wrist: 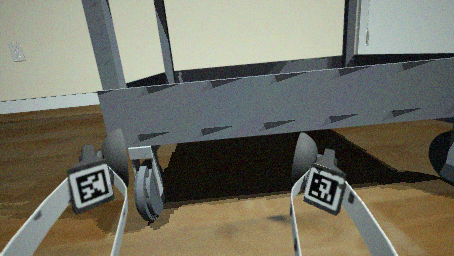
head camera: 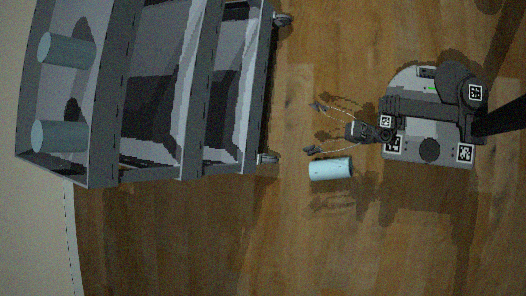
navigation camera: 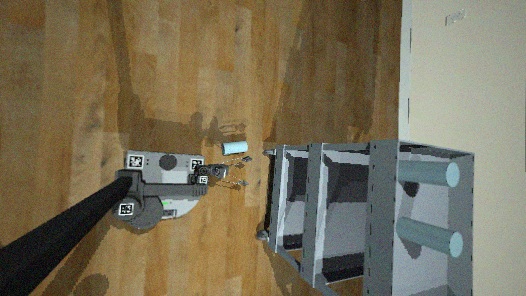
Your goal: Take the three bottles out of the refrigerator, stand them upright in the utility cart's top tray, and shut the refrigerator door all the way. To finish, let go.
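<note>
One bottle (head camera: 72, 52) (navigation camera: 429, 237) and another bottle (head camera: 61, 136) (navigation camera: 427, 173) stand upright, apart, in the cart's top tray (head camera: 108, 100) (navigation camera: 381, 200). A third pale blue bottle (head camera: 330, 169) (navigation camera: 234, 148) lies on its side on the floor, between the robot's base and the cart, just beside one finger. My gripper (head camera: 315, 128) (navigation camera: 245, 171) (wrist: 212, 150) is open, low over the floor, with nothing between its fingers, facing the cart's lower part. The floor bottle does not show in the wrist view. The refrigerator and its door do not show in these views.
The cart's bottom shelf edge (wrist: 275, 102) crosses ahead of the fingers, with a caster (wrist: 149, 192) behind the left finger. The robot's base (head camera: 420, 125) (navigation camera: 172, 175) stands apart from the cart. A pale wall (head camera: 30, 225) (navigation camera: 465, 75) rises behind the cart.
</note>
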